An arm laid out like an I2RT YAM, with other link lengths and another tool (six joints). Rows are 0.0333 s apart.
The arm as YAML. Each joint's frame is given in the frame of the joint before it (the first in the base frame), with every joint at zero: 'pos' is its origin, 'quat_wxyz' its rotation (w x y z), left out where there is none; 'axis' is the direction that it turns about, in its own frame. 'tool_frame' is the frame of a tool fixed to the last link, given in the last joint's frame.
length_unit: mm
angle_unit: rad
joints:
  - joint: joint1
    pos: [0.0, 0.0, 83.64]
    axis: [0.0, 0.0, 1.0]
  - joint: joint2
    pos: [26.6, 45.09, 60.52]
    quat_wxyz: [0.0, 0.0, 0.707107, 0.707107]
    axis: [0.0, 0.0, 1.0]
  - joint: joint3
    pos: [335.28, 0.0, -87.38]
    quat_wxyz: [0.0, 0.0, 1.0, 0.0]
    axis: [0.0, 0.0, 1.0]
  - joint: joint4
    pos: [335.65, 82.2, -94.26]
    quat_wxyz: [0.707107, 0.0, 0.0, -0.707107]
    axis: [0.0, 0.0, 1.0]
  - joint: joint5
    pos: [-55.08, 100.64, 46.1]
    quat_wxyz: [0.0, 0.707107, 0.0, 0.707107]
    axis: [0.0, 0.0, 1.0]
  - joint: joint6
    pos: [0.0, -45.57, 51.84]
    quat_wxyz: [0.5, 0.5, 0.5, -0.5]
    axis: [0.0, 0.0, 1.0]
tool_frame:
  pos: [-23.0, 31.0, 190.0]
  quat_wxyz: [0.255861, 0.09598, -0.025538, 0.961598]
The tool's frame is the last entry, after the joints.
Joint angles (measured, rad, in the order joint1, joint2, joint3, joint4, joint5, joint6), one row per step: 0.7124 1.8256 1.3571 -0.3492 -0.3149 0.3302; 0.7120 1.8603 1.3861 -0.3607 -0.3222 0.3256; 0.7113 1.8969 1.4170 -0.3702 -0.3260 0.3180; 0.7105 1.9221 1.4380 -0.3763 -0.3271 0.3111; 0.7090 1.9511 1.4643 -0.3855 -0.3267 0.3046; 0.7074 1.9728 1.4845 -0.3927 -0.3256 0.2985; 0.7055 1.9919 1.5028 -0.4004 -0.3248 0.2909; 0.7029 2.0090 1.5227 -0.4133 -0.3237 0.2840; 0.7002 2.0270 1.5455 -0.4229 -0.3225 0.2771; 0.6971 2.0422 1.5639 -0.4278 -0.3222 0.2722; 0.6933 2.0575 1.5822 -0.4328 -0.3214 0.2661; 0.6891 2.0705 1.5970 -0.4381 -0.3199 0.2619; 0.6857 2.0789 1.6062 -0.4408 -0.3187 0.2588; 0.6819 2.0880 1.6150 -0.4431 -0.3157 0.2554; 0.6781 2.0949 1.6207 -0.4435 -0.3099 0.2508; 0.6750 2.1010 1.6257 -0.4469 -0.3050 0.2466
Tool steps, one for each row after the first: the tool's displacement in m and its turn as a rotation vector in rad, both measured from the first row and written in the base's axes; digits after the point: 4 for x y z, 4 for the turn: 0.0038 0.0050 -0.0082 -0.0085 0.0135 0.0078; 0.0092 0.0098 -0.0167 -0.0183 0.0219 0.0149; 0.0133 0.0128 -0.0228 -0.0262 0.0258 0.0197; 0.0186 0.0156 -0.0295 -0.0359 0.0305 0.0226; 0.0230 0.0174 -0.0344 -0.0437 0.0327 0.0247; 0.0270 0.0186 -0.0388 -0.0516 0.0340 0.0277; 0.0308 0.0188 -0.0421 -0.0605 0.0369 0.0295; 0.0360 0.0202 -0.0440 -0.0661 0.0357 0.0310; 0.0411 0.0213 -0.0455 -0.0686 0.0338 0.0313; 0.0466 0.0220 -0.0472 -0.0719 0.0312 0.0314; 0.0514 0.0215 -0.0494 -0.0761 0.0307 0.0293; 0.0549 0.0208 -0.0508 -0.0788 0.0298 0.0275; 0.0589 0.0196 -0.0530 -0.0831 0.0285 0.0243; 0.0631 0.0176 -0.0550 -0.0888 0.0243 0.0201; 0.0659 0.0154 -0.0574 -0.0958 0.0230 0.0171
